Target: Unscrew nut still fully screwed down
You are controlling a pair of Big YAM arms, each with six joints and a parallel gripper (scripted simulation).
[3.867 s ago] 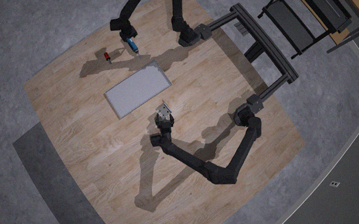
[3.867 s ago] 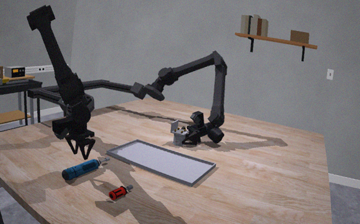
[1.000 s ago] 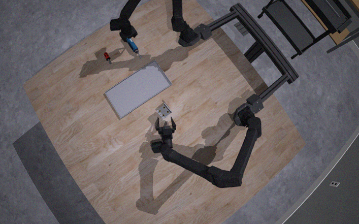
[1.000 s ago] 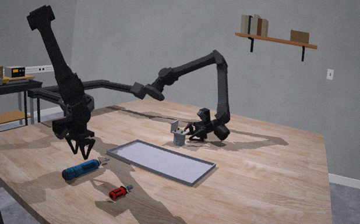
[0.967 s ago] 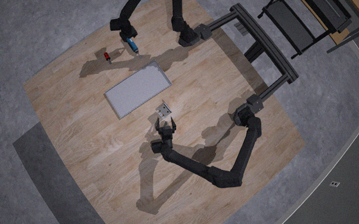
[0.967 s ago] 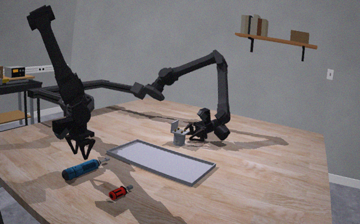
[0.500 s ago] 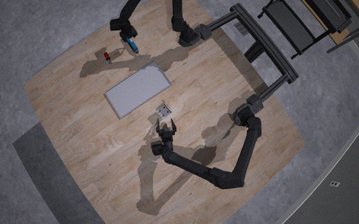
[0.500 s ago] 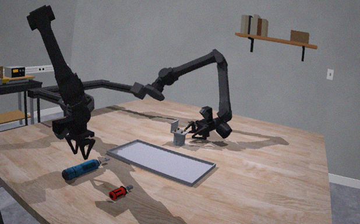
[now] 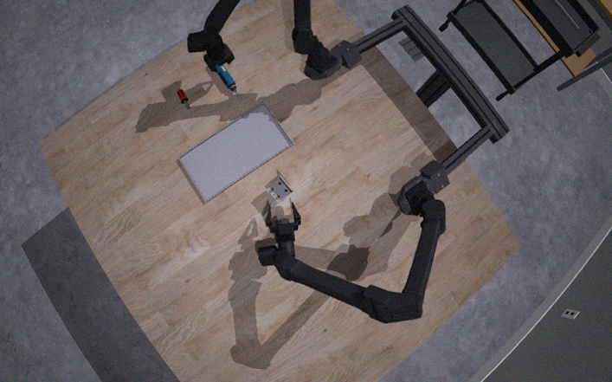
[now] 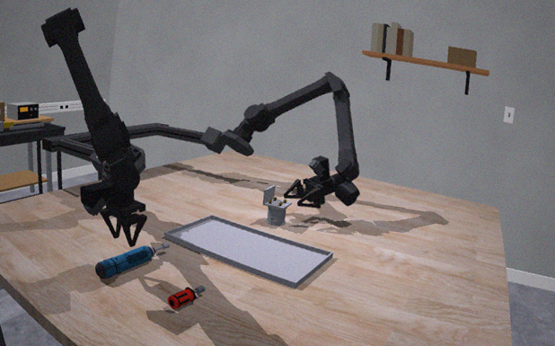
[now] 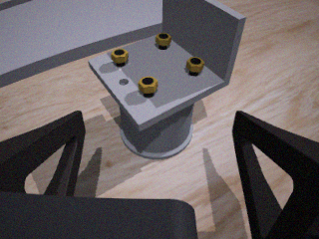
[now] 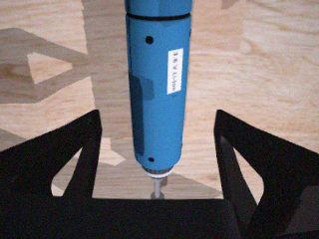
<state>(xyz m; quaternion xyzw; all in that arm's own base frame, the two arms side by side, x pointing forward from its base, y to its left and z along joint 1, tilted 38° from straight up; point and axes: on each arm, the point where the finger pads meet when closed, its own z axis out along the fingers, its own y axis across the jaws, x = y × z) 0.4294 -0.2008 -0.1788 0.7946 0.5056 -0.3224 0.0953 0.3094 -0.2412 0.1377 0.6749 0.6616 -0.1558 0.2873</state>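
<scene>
My left gripper is now 1 cm past the nut and 3 cm to the left of it. Round my left hand: shallow grey tray 3 cm ahead, 29 cm to the right, 7 cm below; then grey bracket plate 3 cm behind, 5 cm to the right; then joint module 2 cm behind, 5 cm to the right, 4 cm below.
</scene>
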